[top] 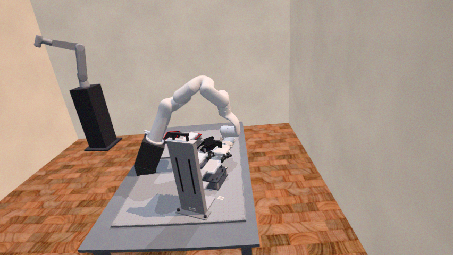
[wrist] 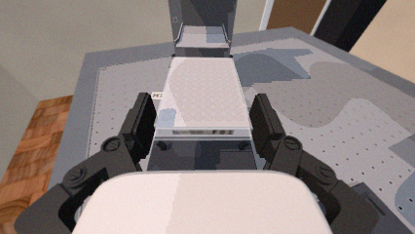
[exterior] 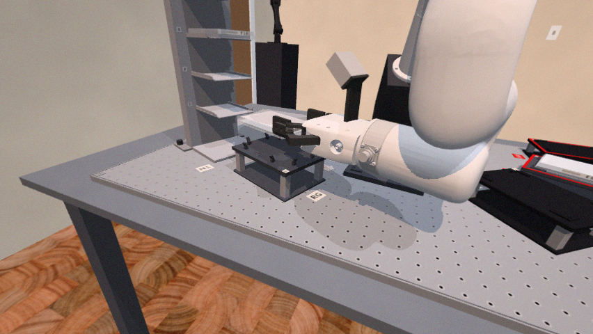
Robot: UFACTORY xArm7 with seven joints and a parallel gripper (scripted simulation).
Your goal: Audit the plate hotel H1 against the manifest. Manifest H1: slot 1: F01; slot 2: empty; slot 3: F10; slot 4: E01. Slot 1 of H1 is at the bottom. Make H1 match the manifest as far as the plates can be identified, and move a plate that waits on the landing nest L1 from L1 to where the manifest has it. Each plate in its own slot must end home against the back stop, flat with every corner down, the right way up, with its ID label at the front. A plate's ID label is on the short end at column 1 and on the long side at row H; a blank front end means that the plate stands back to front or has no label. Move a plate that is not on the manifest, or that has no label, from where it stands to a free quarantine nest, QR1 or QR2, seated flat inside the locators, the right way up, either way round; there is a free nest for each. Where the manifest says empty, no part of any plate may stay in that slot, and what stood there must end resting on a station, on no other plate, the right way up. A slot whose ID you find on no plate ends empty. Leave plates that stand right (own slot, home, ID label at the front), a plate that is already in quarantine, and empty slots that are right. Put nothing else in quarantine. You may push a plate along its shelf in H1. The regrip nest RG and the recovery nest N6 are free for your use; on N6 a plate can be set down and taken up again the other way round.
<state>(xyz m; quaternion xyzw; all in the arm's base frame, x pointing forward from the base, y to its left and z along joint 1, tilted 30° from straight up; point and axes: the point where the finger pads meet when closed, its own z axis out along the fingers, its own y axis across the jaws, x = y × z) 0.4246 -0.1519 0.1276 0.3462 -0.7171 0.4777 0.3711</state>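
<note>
Now: hand 5 cm to the left of the white plate, 2 cm above it and 1 cm past it. Also, from my hand: flat recovery nest N6: 16 cm behind, 15 cm to the left, 13 cm below; regrip nest RG: 8 cm below, 4 cm to the right, 1 cm behind; black plate: 23 cm to the right, 22 cm above, 5 cm behind.
</note>
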